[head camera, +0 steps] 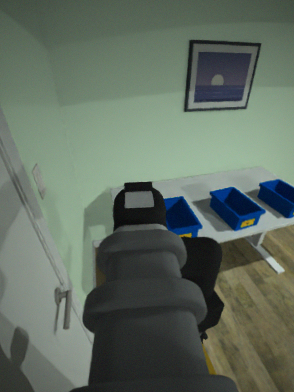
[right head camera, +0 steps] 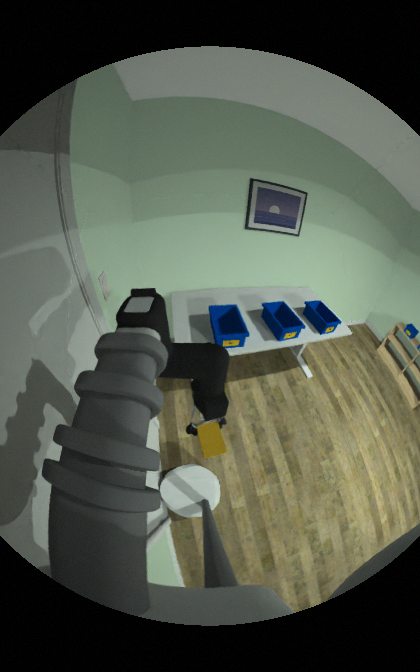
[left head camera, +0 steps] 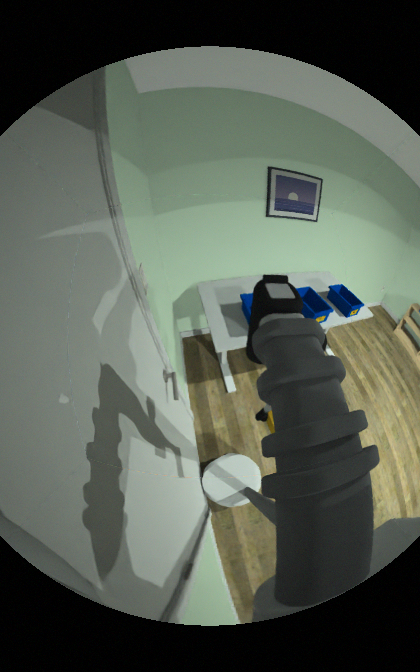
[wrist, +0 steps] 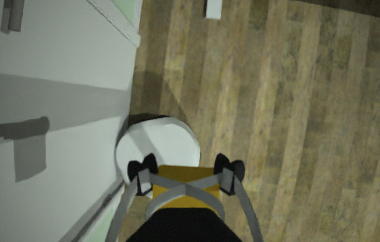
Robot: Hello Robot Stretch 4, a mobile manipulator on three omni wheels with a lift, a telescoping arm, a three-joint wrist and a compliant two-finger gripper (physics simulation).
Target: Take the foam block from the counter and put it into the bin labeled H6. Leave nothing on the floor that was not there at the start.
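Places are measured from the robot's base along level axes (x ahead, y left, z up), in metres.
Pixels of known places: gripper, fingertip midpoint: [wrist: 186, 166]; robot's base, origin of the base link: [wrist: 161, 152].
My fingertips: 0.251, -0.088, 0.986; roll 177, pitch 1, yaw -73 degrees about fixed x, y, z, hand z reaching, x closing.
Observation:
Ahead of a thing's pixels: the offset from my fingertips to its top centre, as dx, dy, dz. "pt": to the spot under its first point. Level surfaces: height alone.
My gripper [right head camera: 207, 426] [wrist: 186, 166] is shut on the yellow foam block {-0.042, -0.012, +0.050} [right head camera: 212, 441] [wrist: 186, 201] and holds it above the floor, short of the table. Part of the block is hidden behind the fingers in the wrist view. Three blue bins with yellow labels stand in a row on the white table {dz -0.293} [head camera: 245, 179] [right head camera: 200, 295]: the left bin {+0.721, -0.133, -0.173} [head camera: 182, 217] [right head camera: 228, 325], the middle bin {+0.802, -0.543, -0.173} [head camera: 236, 207] [right head camera: 282, 320] and the right bin {+0.883, -0.954, -0.173} [head camera: 277, 197] [right head camera: 321, 316]. The label writing is too small to read. My arm hides part of the left bin in the left head view.
A grey door [head camera: 25, 275] with a handle {pt +0.146, +0.331, -0.081} [head camera: 66, 310] is close on the left. A round white disc [left head camera: 231, 480] [right head camera: 190, 487] [wrist: 160, 142] lies low beside it, below the block. A wooden shelf with a small blue bin [right head camera: 411, 330] stands at the far right.

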